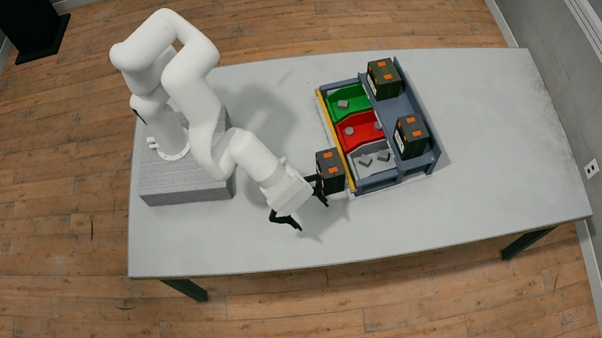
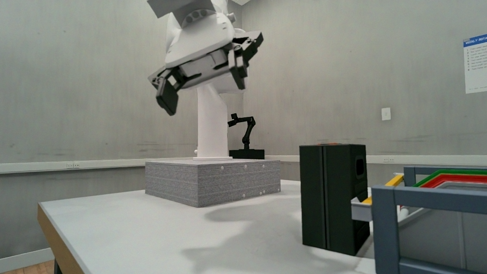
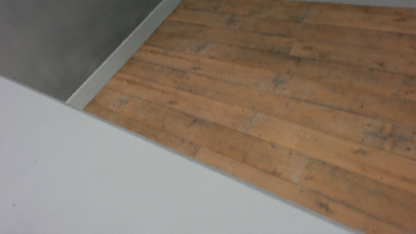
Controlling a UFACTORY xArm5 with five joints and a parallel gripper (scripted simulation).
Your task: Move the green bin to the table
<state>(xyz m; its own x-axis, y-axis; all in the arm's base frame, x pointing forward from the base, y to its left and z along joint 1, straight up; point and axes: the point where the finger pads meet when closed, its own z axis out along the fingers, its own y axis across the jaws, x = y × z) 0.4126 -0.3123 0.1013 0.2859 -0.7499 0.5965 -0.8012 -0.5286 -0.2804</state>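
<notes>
Right now the yellow bar is 10 cm ahead of my hand, 29 cm to the left of it and 14 cm below it. The rest, counted from my hand: black case: 7 cm ahead, 17 cm to the left, 13 cm below; grey bin: 22 cm ahead, 20 cm to the left, 15 cm below; red bin: 20 cm ahead, 31 cm to the left, 15 cm below.
</notes>
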